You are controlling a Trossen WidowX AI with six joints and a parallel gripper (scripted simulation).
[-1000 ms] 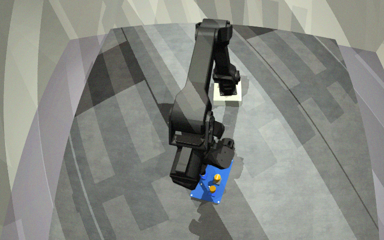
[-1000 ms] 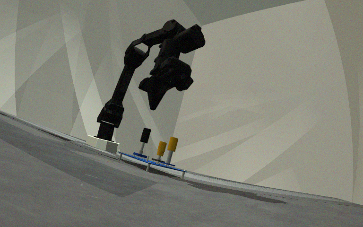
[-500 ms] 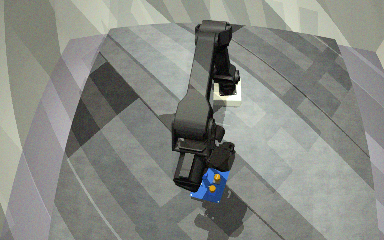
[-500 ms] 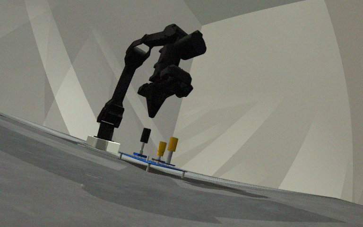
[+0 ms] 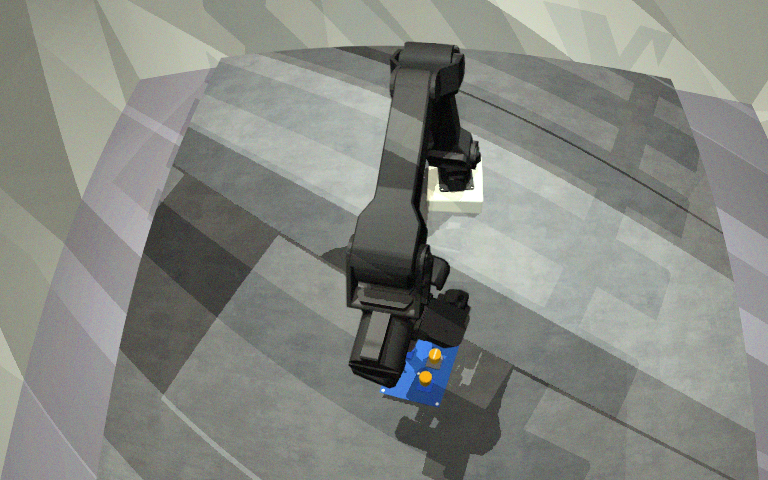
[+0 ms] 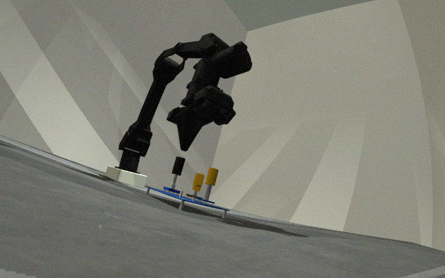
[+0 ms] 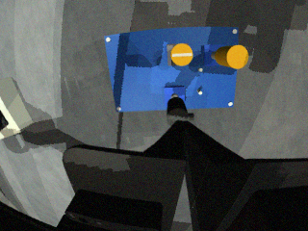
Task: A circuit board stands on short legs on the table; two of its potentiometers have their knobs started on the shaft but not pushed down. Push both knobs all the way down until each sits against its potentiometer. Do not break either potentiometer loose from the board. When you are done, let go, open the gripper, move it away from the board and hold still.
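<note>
My gripper tip is 3 cm above the black knob. Round my gripper tip: yellow knob 2 cm ahead, 4 cm to the left, 5 cm below.
</note>
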